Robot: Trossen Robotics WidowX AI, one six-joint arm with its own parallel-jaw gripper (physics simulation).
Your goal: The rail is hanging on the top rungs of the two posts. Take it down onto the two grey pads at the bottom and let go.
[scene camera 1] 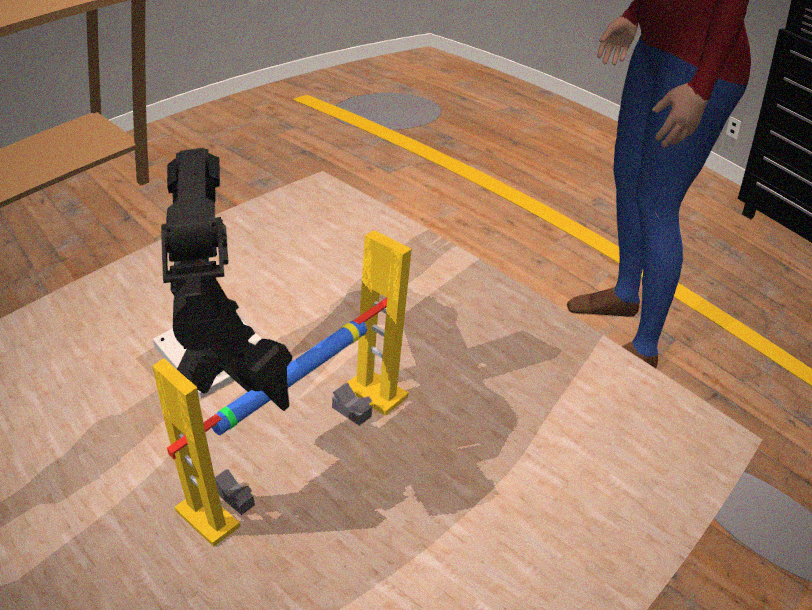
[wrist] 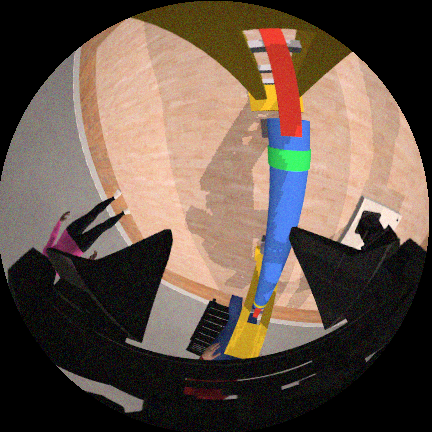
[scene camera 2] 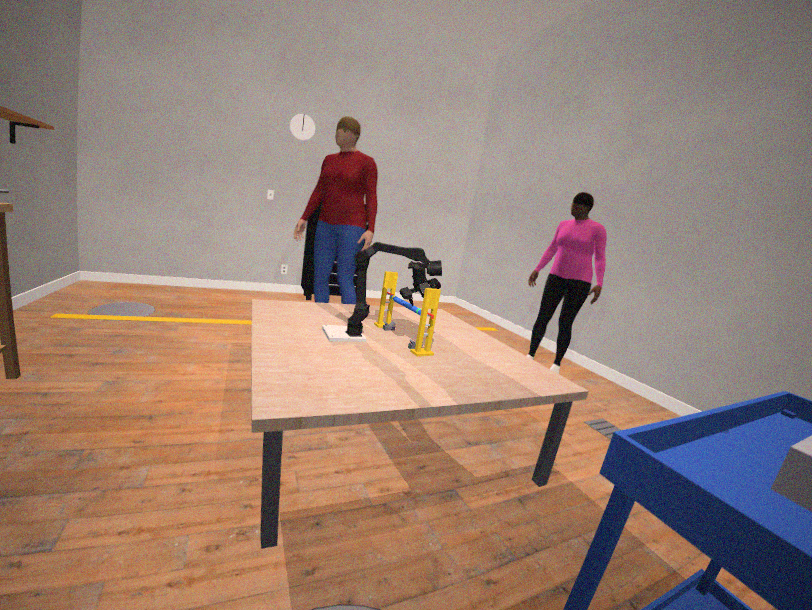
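Seen in the pictures: gripper, fingertip midpoint: (scene camera 1: pixel 267 398) (wrist: pixel 233 234) (scene camera 2: pixel 421 303); arm's base, origin of the base link: (wrist: pixel 367 222) (scene camera 2: pixel 353 334).
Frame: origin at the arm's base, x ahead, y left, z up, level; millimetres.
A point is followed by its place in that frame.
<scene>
The blue rail (scene camera 1: pixel 321 354) @(y 19, x 256, z 168 mm) (scene camera 2: pixel 405 304) @(y -48, x 232, z 162 mm) (wrist: pixel 287 200) @(y -133, x 242, z 172 mm) with red ends, a green band and a yellow band hangs level on rungs of the two yellow posts, the green-band post (scene camera 1: pixel 177 393) @(y -246, x 257, z 273 mm) (scene camera 2: pixel 429 302) @(y -245, x 225, z 224 mm) (wrist: pixel 200 30) and the yellow-band post (scene camera 1: pixel 387 262) @(y 155, x 260, z 256 mm) (scene camera 2: pixel 390 282) @(y 155, x 248, z 229 mm) (wrist: pixel 245 340) @(y 155, x 252, z 240 mm). My gripper (scene camera 1: pixel 244 399) @(y -113, x 277, z 187 mm) (scene camera 2: pixel 420 295) @(y -113, x 277, z 187 mm) (wrist: pixel 233 234) @(y -113, x 277, z 187 mm) is open and empty, over the rail's middle part. In the wrist view the rail passes close to the right fingertip, off centre. The grey pads (scene camera 1: pixel 234 491) @(y -176, x 247, z 11 mm) (scene camera 1: pixel 351 403) @(y 99, x 251, z 7 mm) sit at the post feet; they are mostly hidden in the wrist view.
The white base plate (scene camera 1: pixel 167 344) @(y -24, x -97, z 2 mm) (scene camera 2: pixel 334 333) @(y 11, x -91, z 2 mm) (wrist: pixel 357 225) @(y 4, x 38, z 9 mm) of the arm is on the wooden table (scene camera 1: pixel 590 492) @(y 200, x 662, z -17 mm) (scene camera 2: pixel 315 393) @(y -482, x -330, z -18 mm), behind the rail. A person in red (scene camera 2: pixel 347 190) and one in pink (scene camera 2: pixel 577 249) stand beyond the table. A blue cart (scene camera 2: pixel 708 485) is at the right.
</scene>
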